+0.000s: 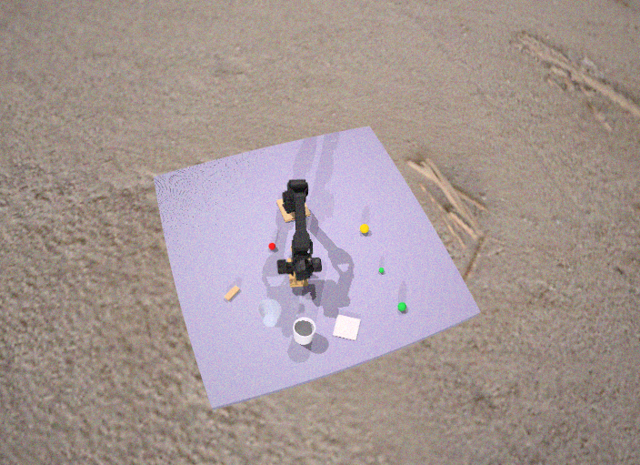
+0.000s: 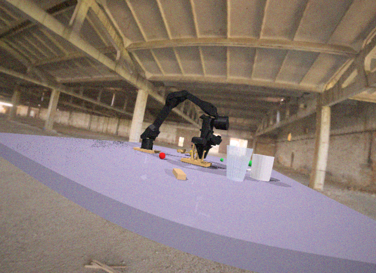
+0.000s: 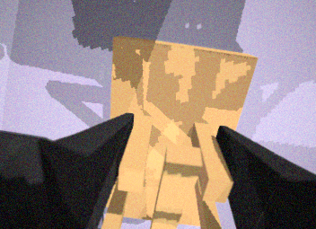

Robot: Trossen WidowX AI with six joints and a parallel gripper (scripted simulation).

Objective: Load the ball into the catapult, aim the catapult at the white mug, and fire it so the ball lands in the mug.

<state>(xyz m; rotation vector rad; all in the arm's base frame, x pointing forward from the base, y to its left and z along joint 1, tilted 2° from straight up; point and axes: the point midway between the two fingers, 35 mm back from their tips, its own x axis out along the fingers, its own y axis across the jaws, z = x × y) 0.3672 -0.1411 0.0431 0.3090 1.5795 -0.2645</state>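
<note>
Right now my gripper tip is 20 cm past the red ball, 4 cm to the left of it and 2 cm above it. Also, from my gripper tip: wooden catapult: 6 cm behind, 4 cm to the left, 2 cm above; then white mug: 26 cm ahead, 11 cm to the right; then clear glass: 14 cm ahead, 20 cm to the right.
</note>
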